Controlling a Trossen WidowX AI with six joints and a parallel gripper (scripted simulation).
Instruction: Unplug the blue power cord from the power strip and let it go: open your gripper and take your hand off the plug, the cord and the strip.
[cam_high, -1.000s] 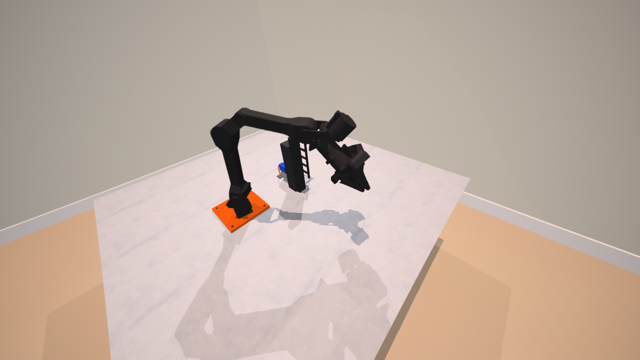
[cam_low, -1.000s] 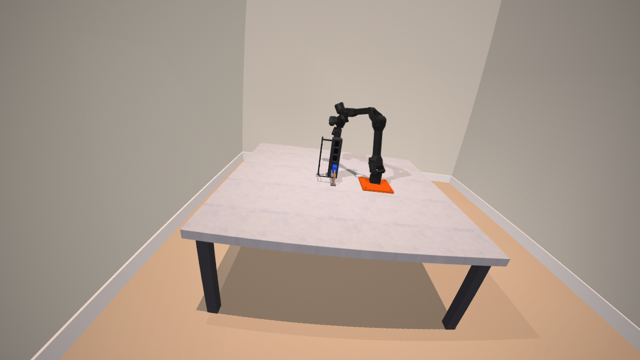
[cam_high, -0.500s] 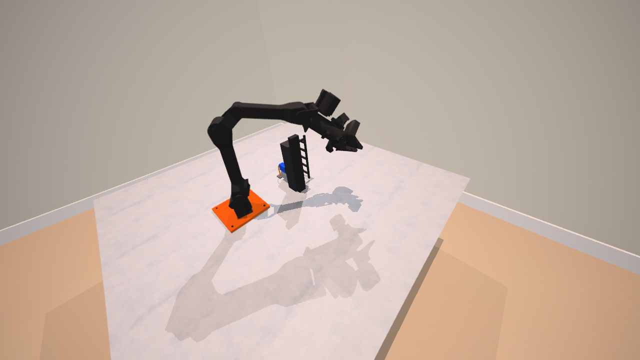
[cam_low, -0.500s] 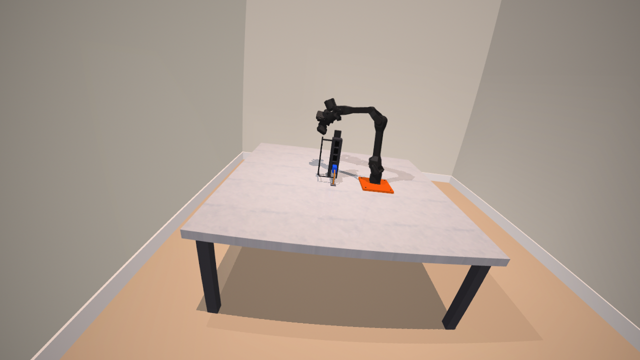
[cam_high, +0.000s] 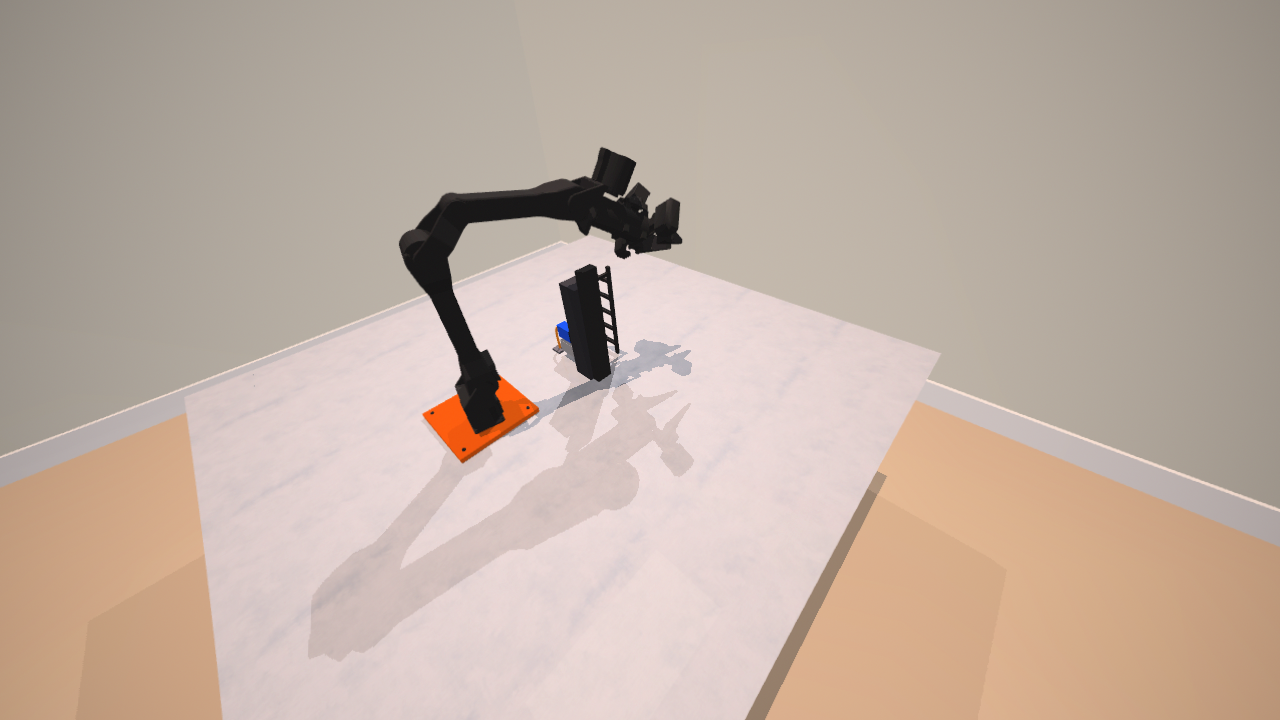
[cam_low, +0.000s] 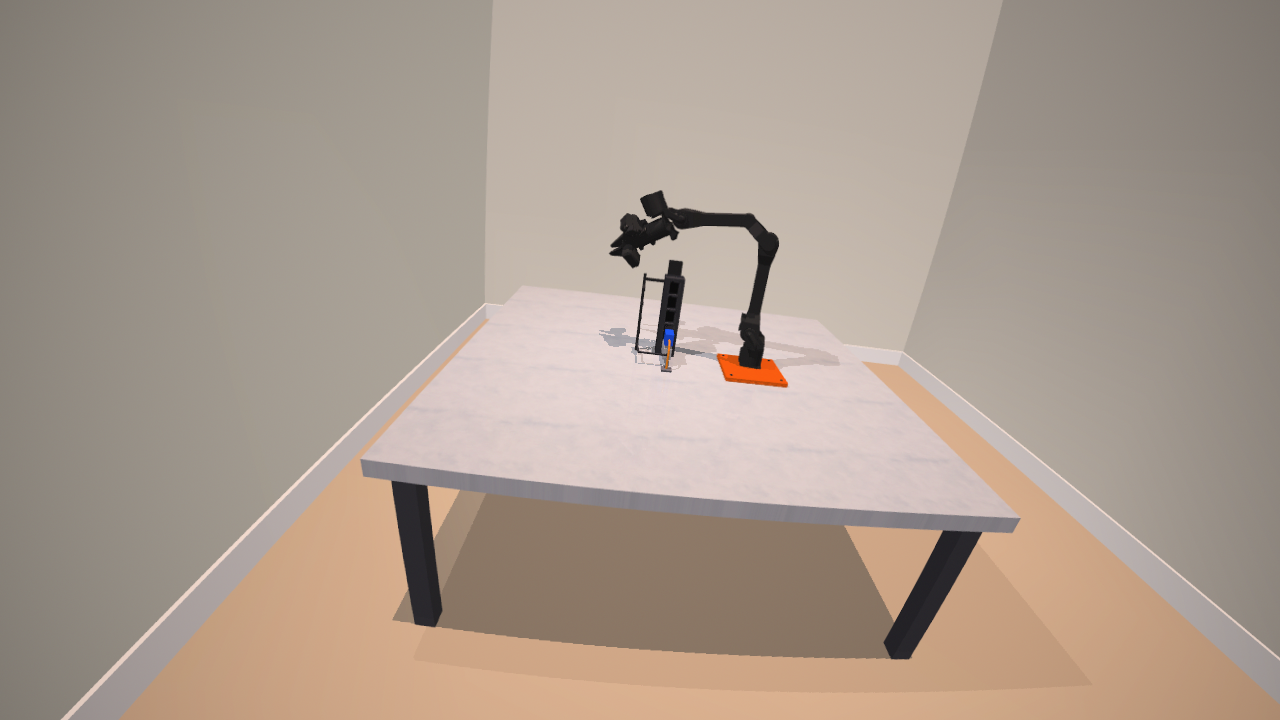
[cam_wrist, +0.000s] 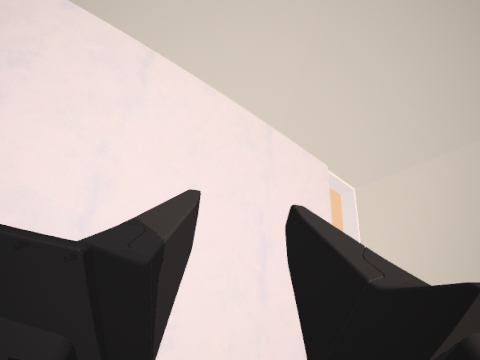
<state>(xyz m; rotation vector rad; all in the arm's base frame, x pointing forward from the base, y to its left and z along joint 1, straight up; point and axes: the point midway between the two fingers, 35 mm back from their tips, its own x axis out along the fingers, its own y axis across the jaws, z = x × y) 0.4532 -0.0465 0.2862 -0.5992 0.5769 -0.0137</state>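
My gripper tip is now 22 cm past the blue plug, 19 cm above it and 12 cm to the right of it.
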